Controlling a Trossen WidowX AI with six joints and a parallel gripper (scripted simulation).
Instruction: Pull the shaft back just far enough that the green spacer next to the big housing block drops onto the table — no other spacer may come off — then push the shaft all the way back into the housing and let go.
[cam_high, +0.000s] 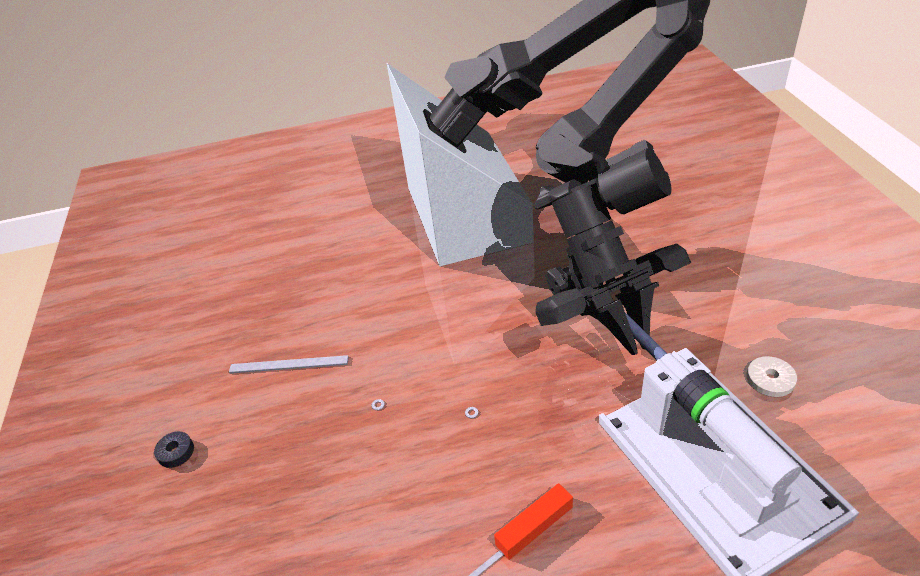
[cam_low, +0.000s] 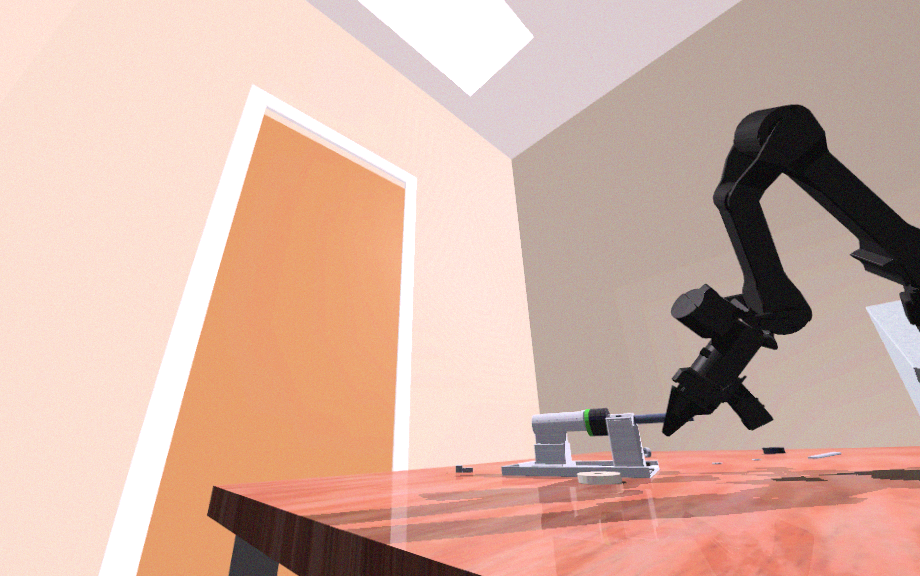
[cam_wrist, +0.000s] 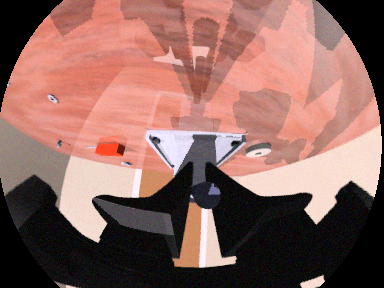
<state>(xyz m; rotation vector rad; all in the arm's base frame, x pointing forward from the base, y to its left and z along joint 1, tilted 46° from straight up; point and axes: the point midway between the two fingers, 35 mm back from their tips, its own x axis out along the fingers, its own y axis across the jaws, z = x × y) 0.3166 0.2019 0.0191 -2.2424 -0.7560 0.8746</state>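
Right now my gripper tip is 3 cm short of the dark shaft, 1 cm to the right of it and 2 cm below it. Round my gripper tip: green spacer: 11 cm ahead, 3 cm to the left, 2 cm above; then black spacer: 10 cm ahead, 3 cm to the left, 2 cm above; then red-handled tool: 17 cm ahead, 21 cm to the right, 5 cm below.
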